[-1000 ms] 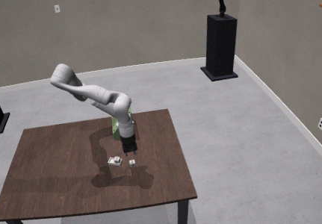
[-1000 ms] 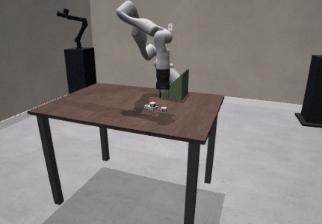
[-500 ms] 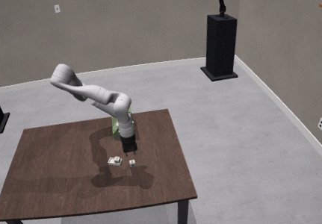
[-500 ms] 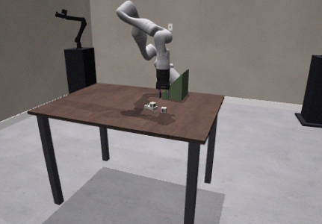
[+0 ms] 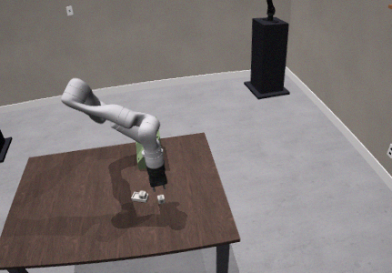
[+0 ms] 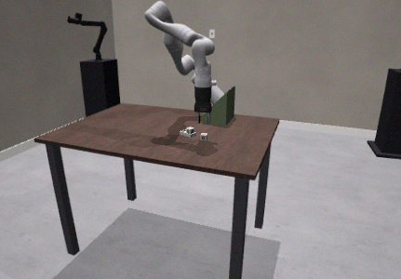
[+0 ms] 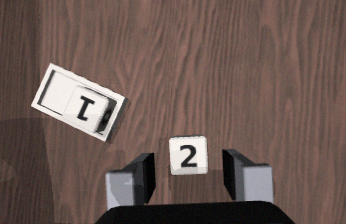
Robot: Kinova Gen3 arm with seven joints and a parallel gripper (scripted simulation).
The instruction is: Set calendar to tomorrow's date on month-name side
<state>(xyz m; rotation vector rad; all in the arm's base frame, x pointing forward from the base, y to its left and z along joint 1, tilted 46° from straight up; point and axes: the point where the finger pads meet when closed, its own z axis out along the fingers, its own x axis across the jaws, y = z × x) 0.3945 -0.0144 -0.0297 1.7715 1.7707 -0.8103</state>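
Now: hand 9 cm above the digit cube. Also, from my hand: white calendar tray (5 cm behind, 10 cm to the right, 9 cm below); then white cube (4 cm behind, 8 cm to the right, 8 cm below).
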